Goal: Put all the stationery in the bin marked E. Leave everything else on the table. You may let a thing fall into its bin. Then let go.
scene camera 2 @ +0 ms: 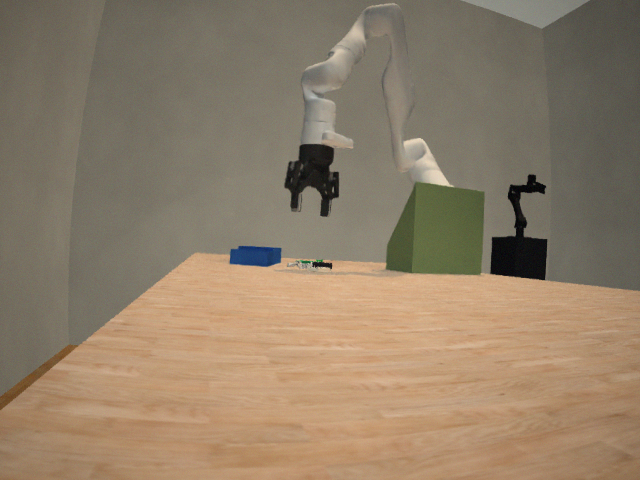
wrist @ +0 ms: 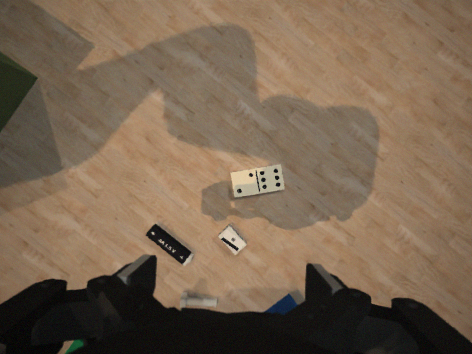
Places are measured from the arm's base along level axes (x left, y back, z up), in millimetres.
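Pixels of known places: gripper, fingertip midpoint: (scene camera 2: 310, 214) (wrist: 230, 276); arm's base, origin of the base link: (scene camera 2: 448, 215).
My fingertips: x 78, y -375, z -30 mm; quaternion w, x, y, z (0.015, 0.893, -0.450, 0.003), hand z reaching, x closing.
Ahead of a thing's pixels: the offset from my fingertips to its top centre. "spot": to the spot under its first point.
A small pale pencil sharpener @(dz -106, dx -5, dy -5 mm) (wrist: 232, 240) with a dark blade lies on the table in the wrist view, ahead of the fingers and between their lines. My gripper (scene camera 2: 310, 211) (wrist: 230, 276) is open and empty, high above the table. A blue bin @(dz -78, dx -145, dy -96 mm) (scene camera 2: 255, 256) (wrist: 283, 304) stands at the far left in the scene view; in the wrist view a small part of it shows behind the gripper. No letter E is legible. A green piece @(spot: dz -107, dx -181, dy +48 mm) (wrist: 75, 346) shows partly at the wrist view's bottom left; what it is cannot be told there.
A black AA battery @(dz -103, dx -48, dy +39 mm) (wrist: 169, 244) (scene camera 2: 323, 265) lies left of the sharpener in the wrist view. A domino @(dz -110, dx +55, dy +13 mm) (wrist: 246, 183) lies beyond it, and a pale bolt @(dz -104, dx -74, dy -18 mm) (wrist: 200, 300) lies close to the gripper body. A large green block (scene camera 2: 447, 229) (wrist: 15, 90) stands before the arm base.
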